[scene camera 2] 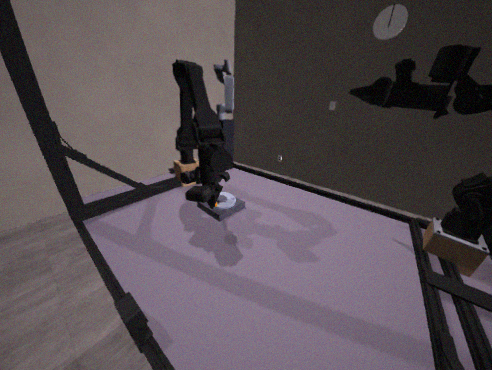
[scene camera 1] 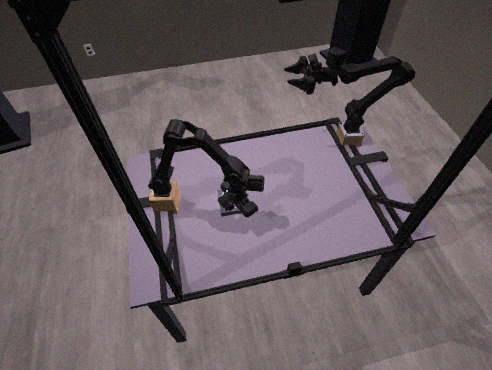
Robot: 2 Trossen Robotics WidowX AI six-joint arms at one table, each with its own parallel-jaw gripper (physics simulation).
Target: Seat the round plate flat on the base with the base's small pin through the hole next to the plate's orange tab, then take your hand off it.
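Places are measured from the left arm's base along level axes (x right, y ahead, z up), in metres.
Pixels of known places: left gripper, fingertip midpoint: (scene camera 2: 212, 208) (scene camera 1: 240, 208); right gripper, fingertip midpoint: (scene camera 2: 354, 92) (scene camera 1: 285, 75); left arm's base, link origin: (scene camera 2: 187, 161) (scene camera 1: 162, 190); right arm's base, link origin: (scene camera 2: 458, 232) (scene camera 1: 351, 128).
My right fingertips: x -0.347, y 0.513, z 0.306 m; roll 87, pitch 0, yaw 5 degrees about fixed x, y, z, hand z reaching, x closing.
Observation:
Ahead of a thing's pixels: the offset from my right fingertips to its top centre. "pt": to the spot under its first point.
The dark square base @[dx +0.342, dy -0.223, dz -0.365 m] (scene camera 1: 230, 214) (scene camera 2: 222, 216) lies on the lilac table top, left of the middle. The pale round plate @[dx +0.342, dy -0.223, dz -0.356 m] (scene camera 2: 229, 200) lies on it and looks about level. Its orange tab @[dx +0.382, dy -0.199, dz -0.356 m] (scene camera 2: 216, 204) shows at the near left side in scene camera 2. The left gripper (scene camera 1: 234, 204) (scene camera 2: 215, 201) is shut and empty, low over the plate by the tab; contact cannot be told. It hides most of the plate in scene camera 1. The pin and the hole are too small or hidden to see. The right gripper (scene camera 1: 288, 75) (scene camera 2: 353, 92) is open and empty, raised high beyond the back edge.
A black frame (scene camera 1: 240, 286) (scene camera 2: 325, 193) runs around the table top, with dark posts (scene camera 1: 95, 135) rising at its corners. Wooden blocks (scene camera 1: 165, 198) (scene camera 2: 452, 248) carry the arms. A small black box @[pt dx +0.673, dy +0.013, dz -0.353 m] (scene camera 1: 295, 268) (scene camera 2: 132, 312) sits on the front rail.

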